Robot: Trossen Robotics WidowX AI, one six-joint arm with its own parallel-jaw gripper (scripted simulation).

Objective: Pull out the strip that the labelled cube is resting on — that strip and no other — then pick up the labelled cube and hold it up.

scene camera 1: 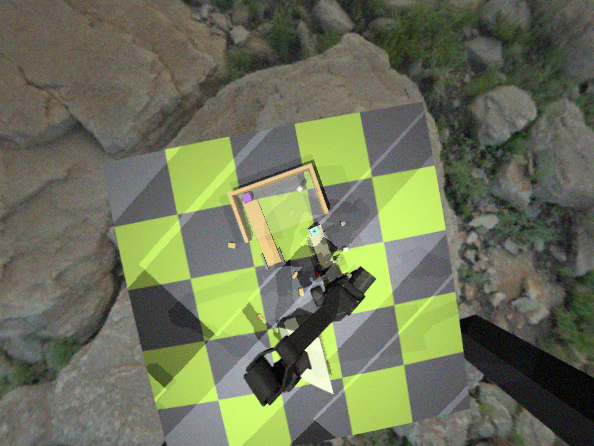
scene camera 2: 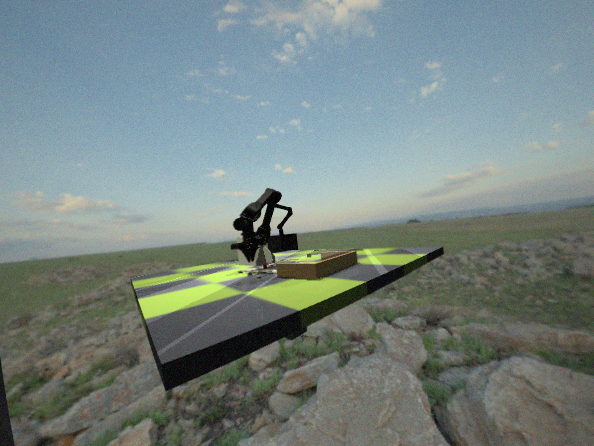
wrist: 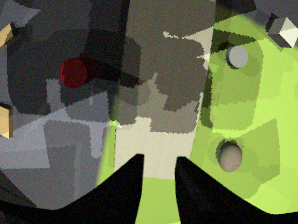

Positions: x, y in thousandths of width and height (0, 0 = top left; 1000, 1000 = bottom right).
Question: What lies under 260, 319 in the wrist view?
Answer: A red piece.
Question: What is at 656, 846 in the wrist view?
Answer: My gripper.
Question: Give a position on a pale strip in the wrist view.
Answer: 555, 266
